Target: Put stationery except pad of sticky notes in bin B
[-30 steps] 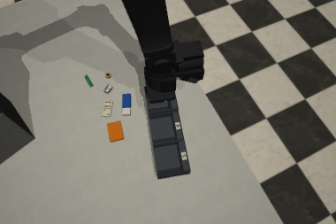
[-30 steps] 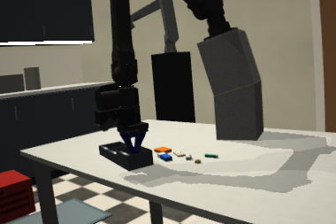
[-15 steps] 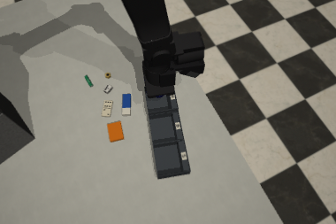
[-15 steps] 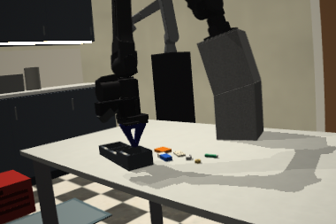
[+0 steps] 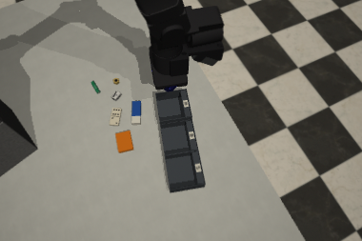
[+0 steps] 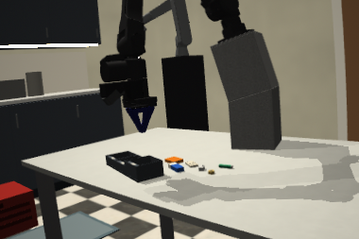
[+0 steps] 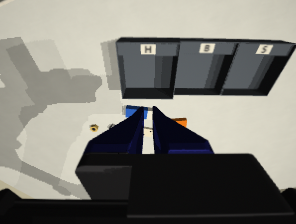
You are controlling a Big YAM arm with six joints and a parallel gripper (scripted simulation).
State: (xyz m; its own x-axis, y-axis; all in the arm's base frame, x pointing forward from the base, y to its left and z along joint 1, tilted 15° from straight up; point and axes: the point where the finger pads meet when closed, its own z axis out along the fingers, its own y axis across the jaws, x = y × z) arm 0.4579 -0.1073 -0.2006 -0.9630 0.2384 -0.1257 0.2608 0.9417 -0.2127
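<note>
Right now the binder clip is 12 cm behind my hand, 11 cm to the left of it and 13 cm below it. Also, from my hand: eraser 9 cm behind, 3 cm to the left, 13 cm below; dark bin 2 cm behind, 8 cm to the right, 11 cm below; orange sticky-note pad 14 cm behind, 3 cm to the right, 13 cm below.
</note>
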